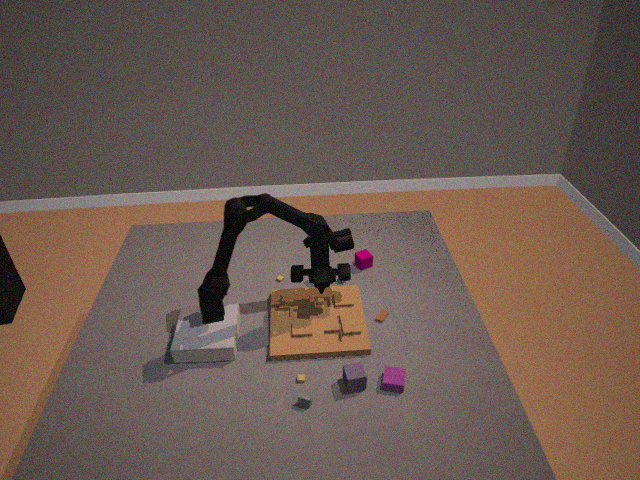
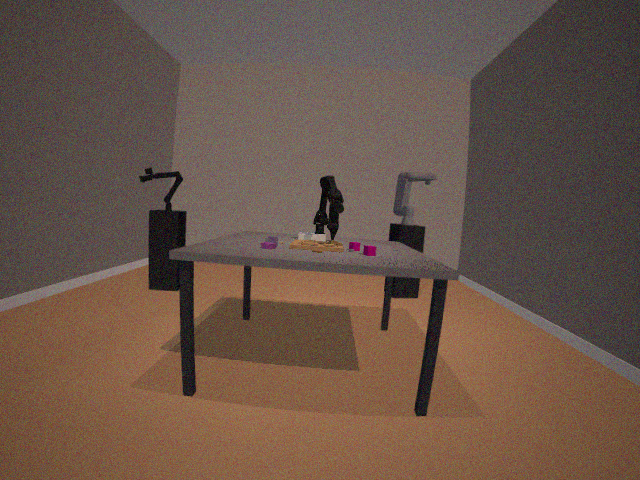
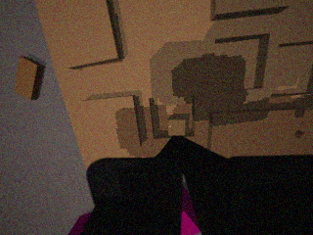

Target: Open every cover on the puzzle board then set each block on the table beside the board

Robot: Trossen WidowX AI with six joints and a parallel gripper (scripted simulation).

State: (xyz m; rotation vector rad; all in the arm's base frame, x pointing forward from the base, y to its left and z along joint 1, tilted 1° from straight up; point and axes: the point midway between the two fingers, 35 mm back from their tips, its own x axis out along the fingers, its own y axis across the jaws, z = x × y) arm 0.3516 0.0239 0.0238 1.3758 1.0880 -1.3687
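My gripper tip is now 6 cm to the left of the tan puzzle board, 3 cm above it and 2 cm past it. The rest, counted from my gripper tip: small tan piece (17 cm ahead, 11 cm to the right, 5 cm below); small grey piece (37 cm to the right, 14 cm behind, 3 cm below); purple block (34 cm to the right, 2 cm below, 1 cm ahead).
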